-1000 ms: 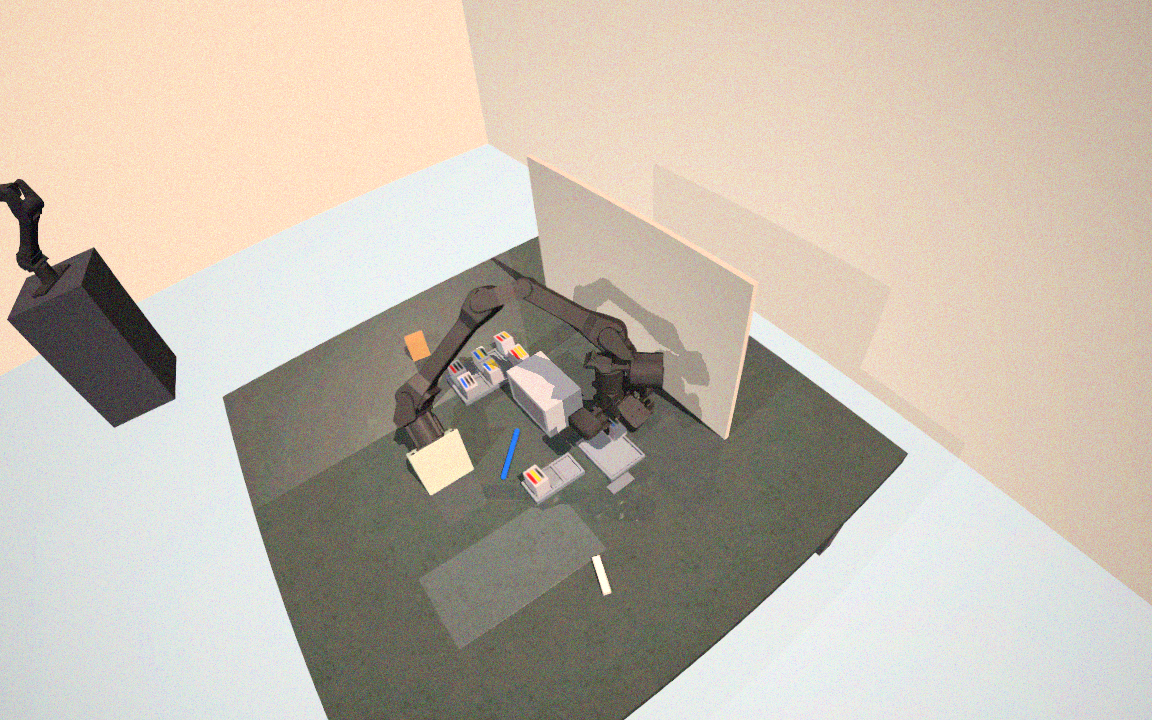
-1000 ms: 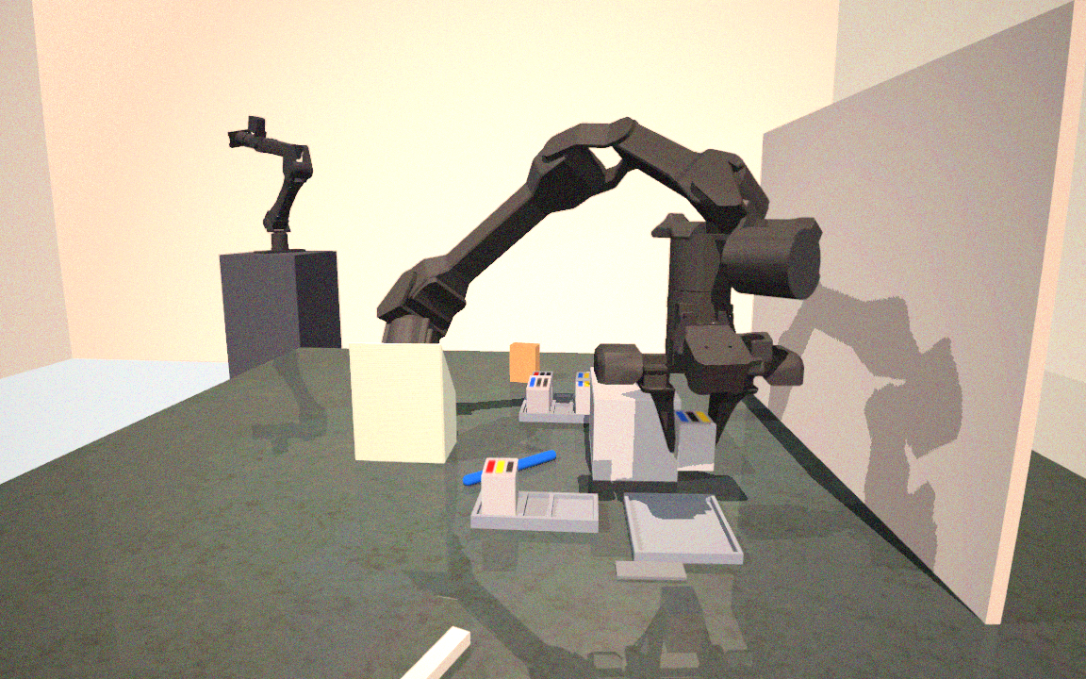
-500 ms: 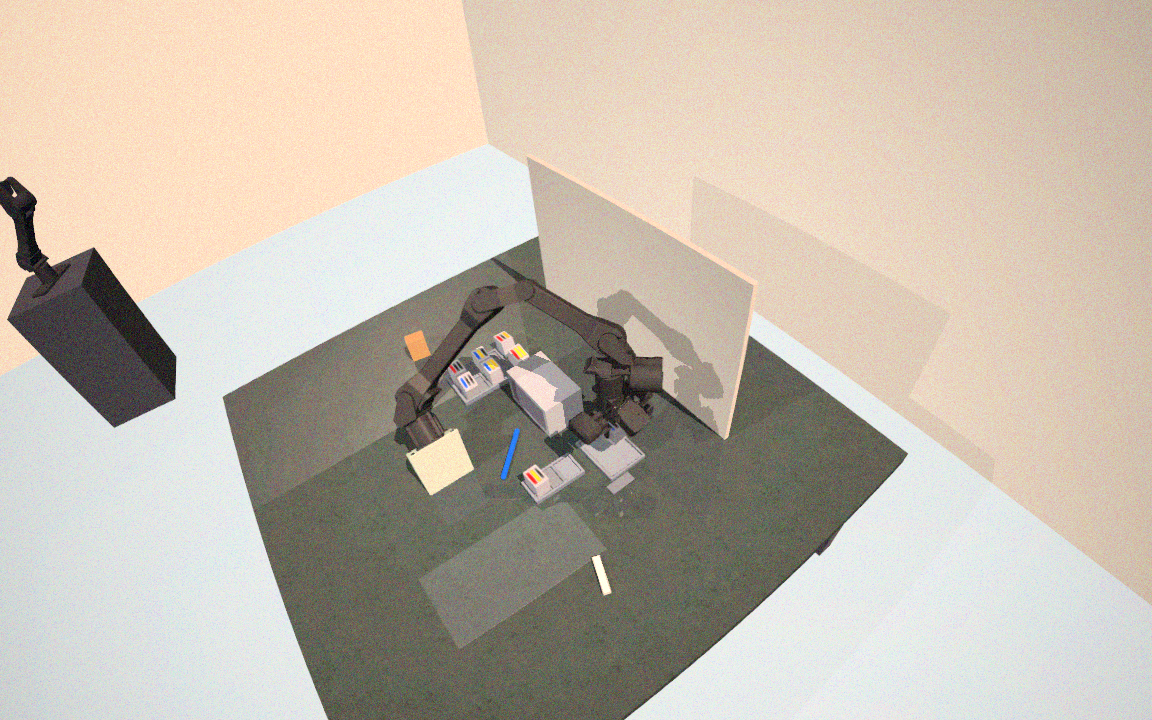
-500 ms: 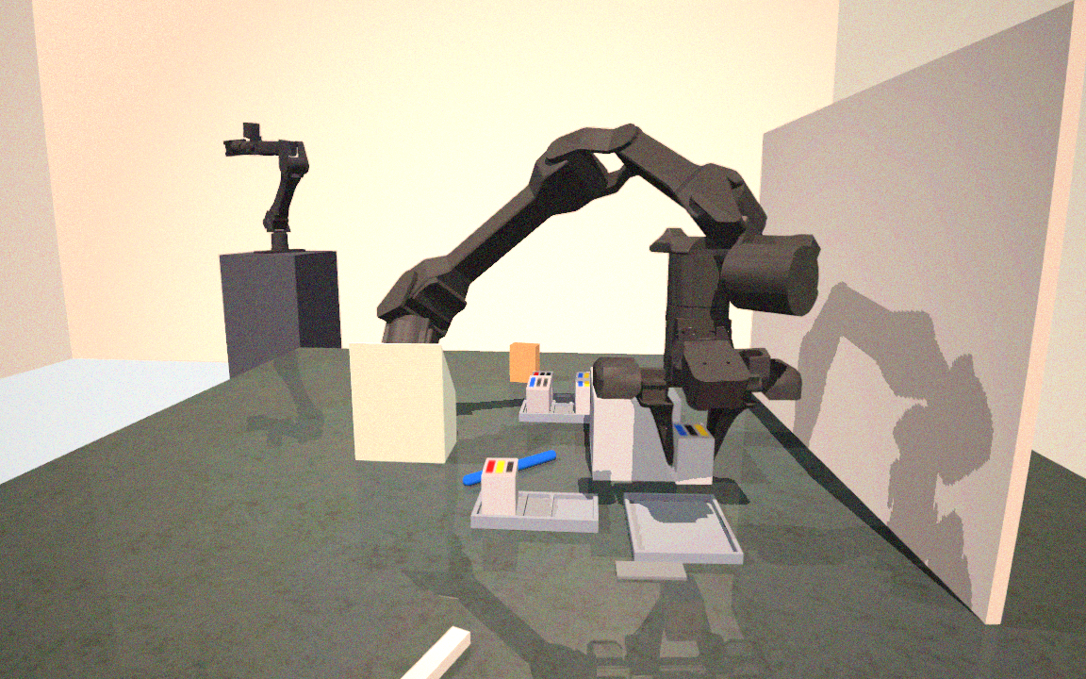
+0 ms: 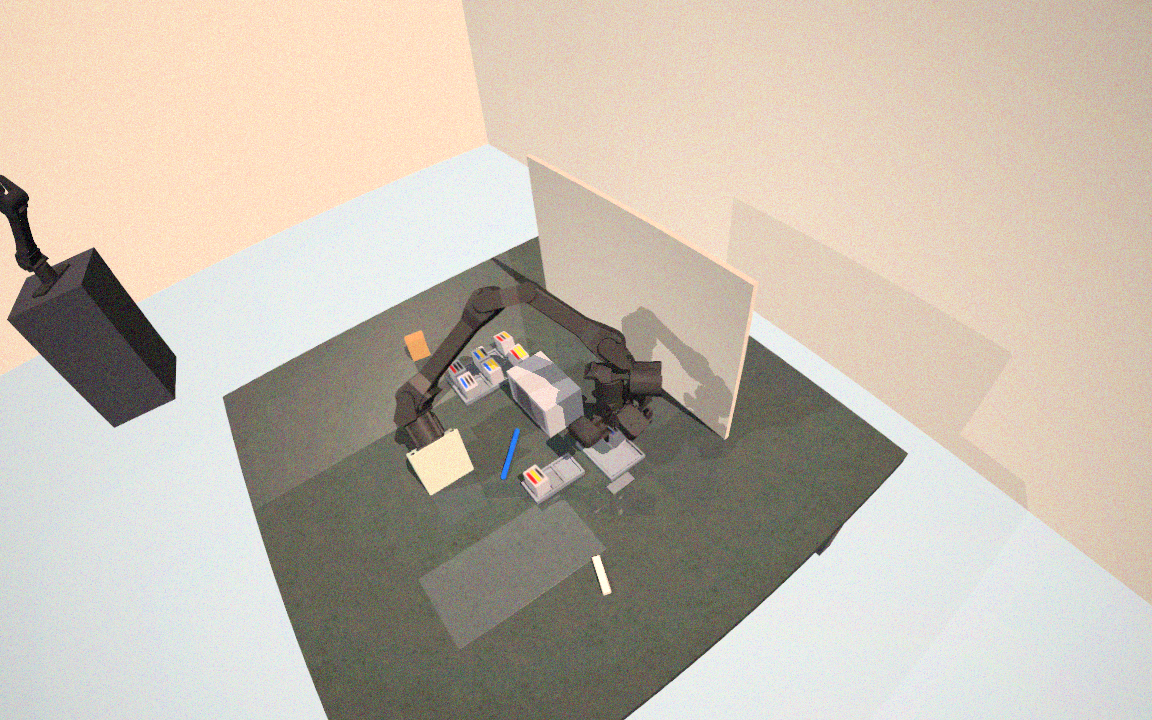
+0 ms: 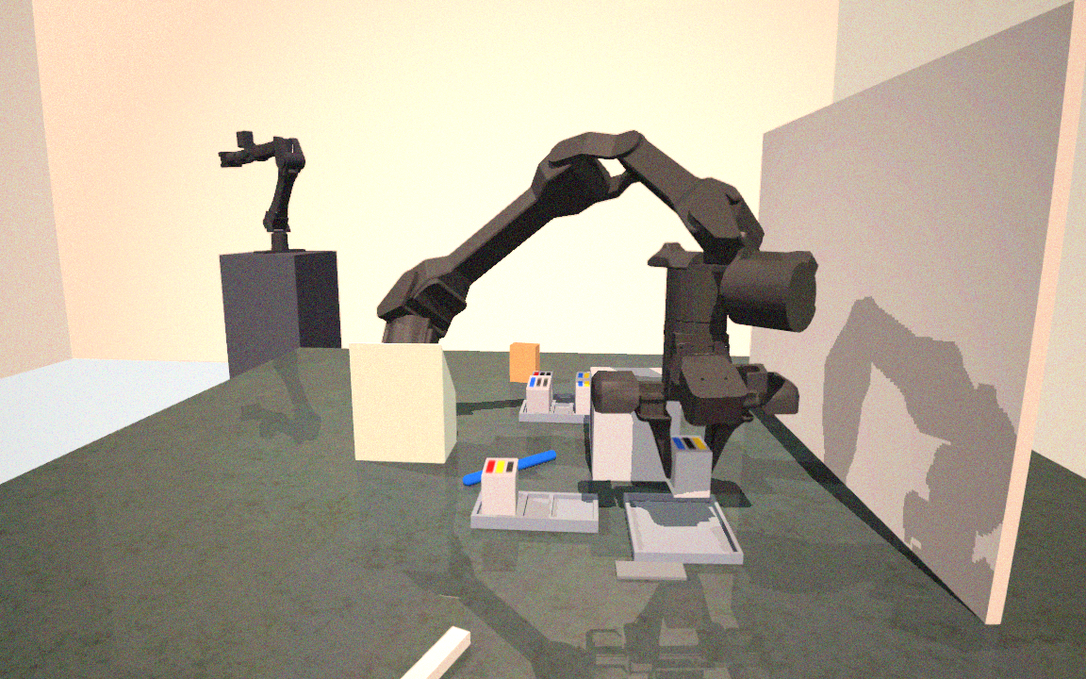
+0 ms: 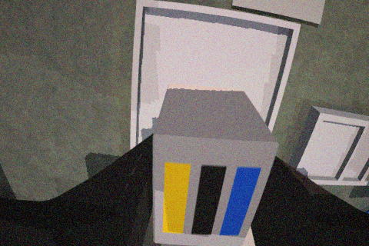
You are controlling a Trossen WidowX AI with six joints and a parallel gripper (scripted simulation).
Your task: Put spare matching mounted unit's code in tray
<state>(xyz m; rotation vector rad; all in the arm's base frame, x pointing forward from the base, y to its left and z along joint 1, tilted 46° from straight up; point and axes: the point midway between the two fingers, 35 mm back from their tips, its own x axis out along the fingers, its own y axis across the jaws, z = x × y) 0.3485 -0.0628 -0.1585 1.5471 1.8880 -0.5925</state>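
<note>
My gripper tip is 10 mm past the grey tray and 50 mm above it. Round my gripper tip: blue pen (200 mm behind, 120 mm to the left, 50 mm below); grey unit (70 mm behind, 210 mm to the left, 10 mm below); grey spare block (20 mm above).
</note>
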